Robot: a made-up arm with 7 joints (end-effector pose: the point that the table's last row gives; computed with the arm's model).
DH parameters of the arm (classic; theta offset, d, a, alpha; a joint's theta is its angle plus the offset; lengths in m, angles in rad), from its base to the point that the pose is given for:
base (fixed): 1.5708 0.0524 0 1.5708
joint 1: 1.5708 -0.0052 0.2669 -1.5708
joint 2: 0 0.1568 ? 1.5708
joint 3: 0 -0.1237 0.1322 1.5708
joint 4: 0 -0.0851 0.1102 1.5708
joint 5: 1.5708 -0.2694 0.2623 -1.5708
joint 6: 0 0.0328 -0.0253 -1.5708
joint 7: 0 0.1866 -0.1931 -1.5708
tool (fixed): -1.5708 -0.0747 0 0
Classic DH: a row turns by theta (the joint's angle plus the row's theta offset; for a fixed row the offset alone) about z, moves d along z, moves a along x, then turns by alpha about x.
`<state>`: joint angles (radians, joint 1 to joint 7).
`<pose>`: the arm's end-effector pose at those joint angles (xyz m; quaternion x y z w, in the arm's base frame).
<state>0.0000 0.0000 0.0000 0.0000 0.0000 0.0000 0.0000</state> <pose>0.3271 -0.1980 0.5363 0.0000 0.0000 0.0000 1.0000</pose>
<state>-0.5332 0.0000 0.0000 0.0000 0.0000 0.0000 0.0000</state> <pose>0.3271 0.0755 0.5698 -0.2635 0.0000 0.0000 0.9647</pose>
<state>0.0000 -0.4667 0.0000 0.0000 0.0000 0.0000 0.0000</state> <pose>0.3892 -0.1980 0.3636 0.0000 0.2312 0.0000 0.9729</pose>
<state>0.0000 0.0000 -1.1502 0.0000 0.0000 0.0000 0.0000</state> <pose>0.3271 -0.0505 0.4941 -0.5439 0.0000 0.0000 0.8391</pose>
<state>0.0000 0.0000 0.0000 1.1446 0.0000 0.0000 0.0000</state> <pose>0.0621 -0.1980 0.1195 0.0000 0.5416 0.0000 0.8407</pose>
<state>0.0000 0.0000 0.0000 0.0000 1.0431 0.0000 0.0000</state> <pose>0.3271 -0.3127 0.5517 -0.4982 0.0000 0.0000 0.8670</pose>
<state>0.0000 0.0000 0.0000 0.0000 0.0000 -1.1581 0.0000</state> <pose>0.4154 0.1037 0.5363 0.0000 0.0000 0.5472 0.8370</pose>
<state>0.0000 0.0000 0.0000 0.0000 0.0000 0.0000 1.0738</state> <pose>0.3271 -0.0313 0.4056 0.5115 0.0000 0.0000 0.8593</pose>
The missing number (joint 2, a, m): 0.0821
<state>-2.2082 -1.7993 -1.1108 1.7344 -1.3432 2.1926 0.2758</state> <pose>-0.0308 0.1052 0.0159 0.1740 0.4357 -0.0158 0.8830</pose>
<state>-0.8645 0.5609 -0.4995 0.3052 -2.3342 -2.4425 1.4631</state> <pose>-0.2565 0.6990 0.6647 0.1700 0.2112 0.9588 0.0852</pose>
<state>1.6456 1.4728 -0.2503 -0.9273 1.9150 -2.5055 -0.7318</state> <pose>-0.1852 -0.6198 -0.3571 -0.1922 0.1991 0.1216 0.9532</pose>
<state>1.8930 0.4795 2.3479 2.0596 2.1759 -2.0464 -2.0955</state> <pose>-0.3868 0.1273 -0.0334 0.5764 0.4968 0.4900 0.4253</pose>
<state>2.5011 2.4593 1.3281 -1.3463 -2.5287 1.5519 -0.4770</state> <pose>0.2053 0.2563 -0.2601 0.0663 -0.9771 0.0805 0.1854</pose>
